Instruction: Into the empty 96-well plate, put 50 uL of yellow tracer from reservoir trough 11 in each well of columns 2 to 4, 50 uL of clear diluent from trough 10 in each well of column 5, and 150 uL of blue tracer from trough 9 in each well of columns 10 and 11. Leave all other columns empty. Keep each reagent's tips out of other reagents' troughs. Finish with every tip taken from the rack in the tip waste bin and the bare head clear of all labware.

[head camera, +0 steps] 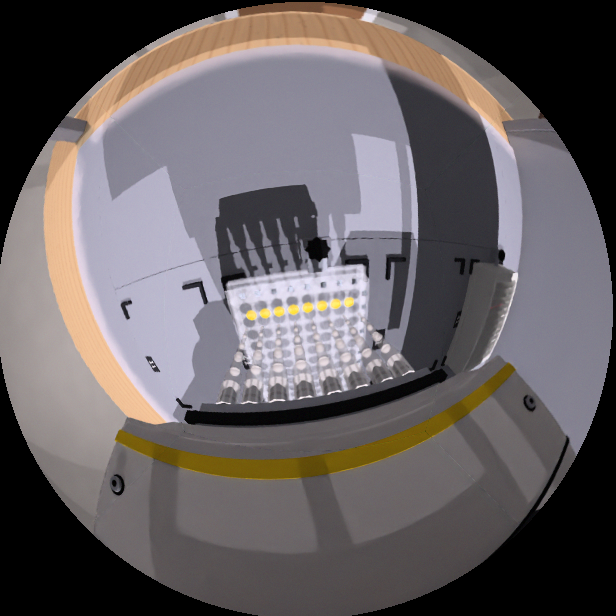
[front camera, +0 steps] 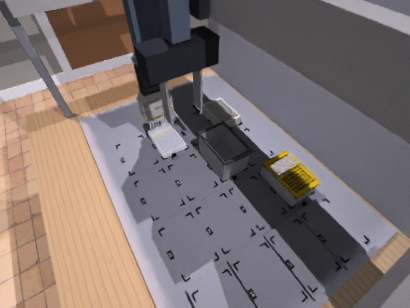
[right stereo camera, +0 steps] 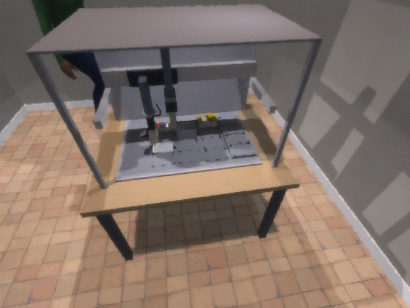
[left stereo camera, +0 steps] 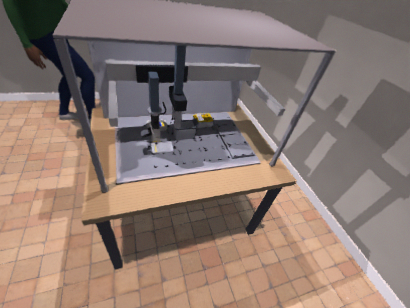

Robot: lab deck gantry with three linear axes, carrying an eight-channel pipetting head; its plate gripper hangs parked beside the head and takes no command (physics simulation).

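Observation:
The 96-well plate [front camera: 170, 141] [head camera: 360, 287] [left stereo camera: 165, 148] [right stereo camera: 165, 148] has one full column of eight yellow wells near its upper edge in the head view; its other visible wells look uncoloured. The pipetting head [front camera: 156, 106] is low over the plate; its eight channels [head camera: 303, 386] carry clear tips pointing at the wells, with no colour visible in them. The reservoir [front camera: 233, 120] [head camera: 481, 310] is behind the plate; its troughs are mostly hidden. The tip rack [front camera: 306, 186] holds white tips at one end. The waste bin [front camera: 212, 156] is grey. The parked plate gripper [front camera: 184, 115] is open, fingers apart and empty.
The bin stands between the plate and the tip rack, close to the gripper fingers. The reservoir is near the back wall [front camera: 320, 100]. Frame posts [left stereo camera: 84, 120] [right stereo camera: 70, 125] rise at the table's corners. A person [left stereo camera: 75, 75] [right stereo camera: 87, 67] stands behind the table at left.

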